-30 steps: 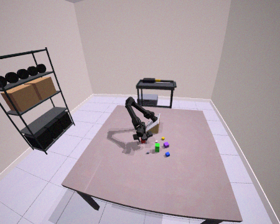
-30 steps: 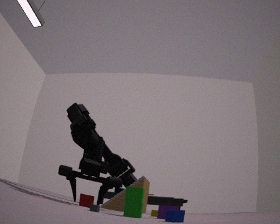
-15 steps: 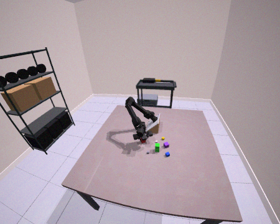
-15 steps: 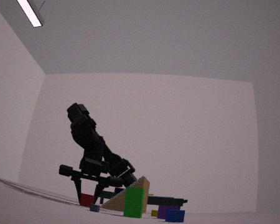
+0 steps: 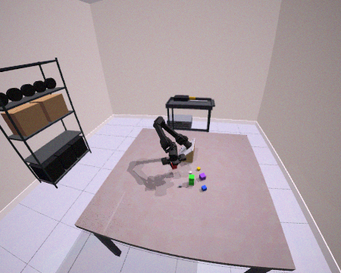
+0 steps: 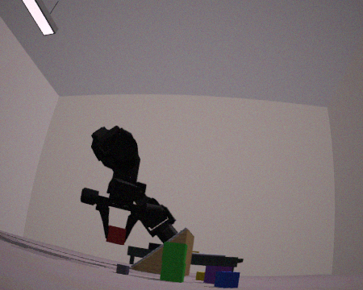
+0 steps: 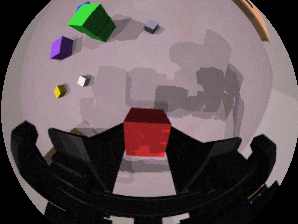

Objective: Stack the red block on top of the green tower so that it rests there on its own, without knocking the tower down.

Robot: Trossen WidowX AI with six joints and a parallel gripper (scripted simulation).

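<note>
The small grey block lies 14 cm ahead of my gripper tip, 6 cm below it and 5 cm to the left of it. From my gripper tip the other things lie so: purple block 23 cm to the left, 6 cm ahead, 5 cm below; then red block 1 cm above; then small yellow block 20 cm to the left, 6 cm below, 4 cm behind.
</note>
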